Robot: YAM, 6 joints.
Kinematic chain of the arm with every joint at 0, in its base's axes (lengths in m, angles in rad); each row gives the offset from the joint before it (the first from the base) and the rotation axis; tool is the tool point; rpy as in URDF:
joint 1: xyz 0 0 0.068 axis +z
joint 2: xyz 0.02 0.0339 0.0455 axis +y
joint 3: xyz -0.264 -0.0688 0 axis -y
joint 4: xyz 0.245 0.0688 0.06 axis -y
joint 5: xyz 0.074 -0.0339 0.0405 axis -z
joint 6: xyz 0.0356 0 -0.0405 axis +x
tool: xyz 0 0 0 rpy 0 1.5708 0
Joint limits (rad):
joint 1: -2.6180..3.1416
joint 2: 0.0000..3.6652
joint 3: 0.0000..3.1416
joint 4: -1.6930..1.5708
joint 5: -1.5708..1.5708
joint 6: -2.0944..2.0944
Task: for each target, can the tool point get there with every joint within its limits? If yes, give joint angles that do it. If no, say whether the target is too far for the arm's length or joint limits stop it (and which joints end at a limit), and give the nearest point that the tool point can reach.
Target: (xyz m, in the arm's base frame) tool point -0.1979 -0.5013 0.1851
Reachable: yes | joints -2.0094 2.7324 2.6812 -1.1865 -1.2415 -1.1792
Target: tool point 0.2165 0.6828 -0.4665
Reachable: no: too far | nearest point 0.1541 0.4861 -0.2688 | short by 0.286 m
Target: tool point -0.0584 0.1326 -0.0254
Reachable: yes | joints 2.2118 2.3187 0.4171 -0.0814 1.1464 0.1045
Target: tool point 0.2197 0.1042 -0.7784
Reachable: no: too far | nearest point 0.2223 0.1054 -0.3803 | short by 0.398 m
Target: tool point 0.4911 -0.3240 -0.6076
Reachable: no: too far | nearest point 0.3584 -0.2365 -0.3320 | short by 0.318 m
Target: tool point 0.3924 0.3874 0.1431
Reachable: yes | joints 0.7329 2.5101 2.0346 -0.2743 -0.7928 0.6441
